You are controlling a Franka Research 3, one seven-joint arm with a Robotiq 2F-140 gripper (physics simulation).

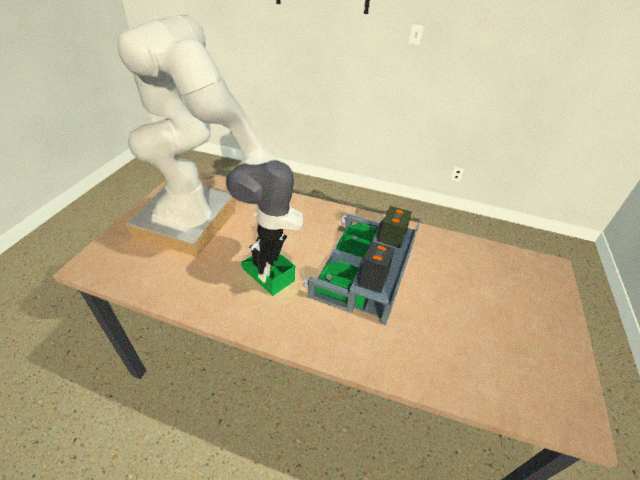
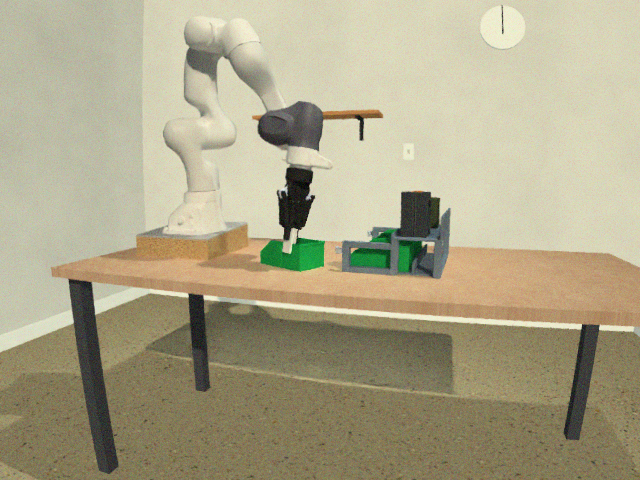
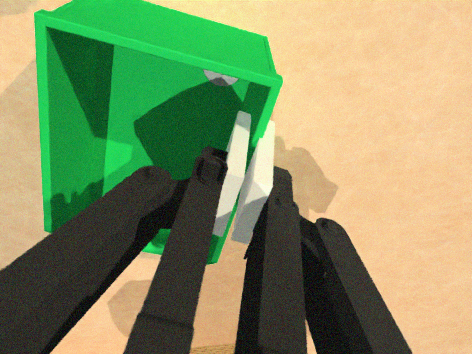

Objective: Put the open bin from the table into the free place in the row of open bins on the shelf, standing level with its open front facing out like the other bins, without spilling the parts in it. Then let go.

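The open green bin (image 1: 281, 281) (image 2: 310, 256) (image 3: 150, 20) stands on the table, its lower end toward the robot base; it looks level. A grey round part (image 3: 220, 76) shows inside. My gripper (image 1: 264, 271) (image 2: 290, 244) (image 3: 248, 139) is shut on one side wall of the bin, one pale fingertip inside and one outside. The grey shelf (image 1: 405, 263) (image 2: 445, 242) stands to the right, holding a near green bin (image 1: 338, 273) (image 2: 370, 258) and a far green bin (image 1: 356, 239), with a gap showing grey shelf between them.
Two dark boxes, a near one (image 1: 375, 268) (image 2: 415, 214) and a far one (image 1: 395, 227) (image 2: 435, 212), stand on the shelf's upper board behind the bins. The robot's base block (image 1: 165, 238) (image 2: 173, 245) is at the left of the table (image 1: 465, 335) (image 2: 491, 289).
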